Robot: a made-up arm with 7 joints.
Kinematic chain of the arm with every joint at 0, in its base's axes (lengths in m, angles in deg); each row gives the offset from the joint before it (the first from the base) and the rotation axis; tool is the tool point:
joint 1: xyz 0 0 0 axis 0 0.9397 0.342
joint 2: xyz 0 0 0 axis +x
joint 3: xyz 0 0 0 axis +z
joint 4: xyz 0.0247 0 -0.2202 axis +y
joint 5: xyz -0.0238 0 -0.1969 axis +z
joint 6: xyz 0 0 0 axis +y
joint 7: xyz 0 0 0 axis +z
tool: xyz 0 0 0
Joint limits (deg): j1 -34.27..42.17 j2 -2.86..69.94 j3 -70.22..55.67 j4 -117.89..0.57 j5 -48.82..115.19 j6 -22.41..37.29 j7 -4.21..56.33
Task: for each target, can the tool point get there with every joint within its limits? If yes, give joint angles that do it. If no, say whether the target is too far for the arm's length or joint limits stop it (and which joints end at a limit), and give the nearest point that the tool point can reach.
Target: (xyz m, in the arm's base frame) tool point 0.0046 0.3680 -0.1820
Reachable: yes | joints 16.62 52.29 44.72 -37.50 -18.61 19.42 19.65
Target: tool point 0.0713 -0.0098 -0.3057
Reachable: yes | joints 32.40 7.67 -17.79 -96.61 47.52 17.49 23.39
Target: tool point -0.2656 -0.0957 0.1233
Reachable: no: joint limits stop it (at a limit: joint 1, joint 3, joint 4) | nearest point -0.0834 -0.0657 -0.2345 | short by 0.403 m
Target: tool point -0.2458 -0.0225 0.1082
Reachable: no: joint limits stop it (at a limit: joint 1, joint 2, joint 3, joint 4) | nearest point -0.1133 0.0668 -0.2213 | short by 0.366 m
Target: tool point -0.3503 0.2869 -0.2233
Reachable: no: too far | nearest point -0.2591 0.2480 -0.2124 | short by 0.100 m
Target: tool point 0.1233 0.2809 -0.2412
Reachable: yes | joints 0.09 29.55 45.36 -56.72 7.76 16.94 2.29
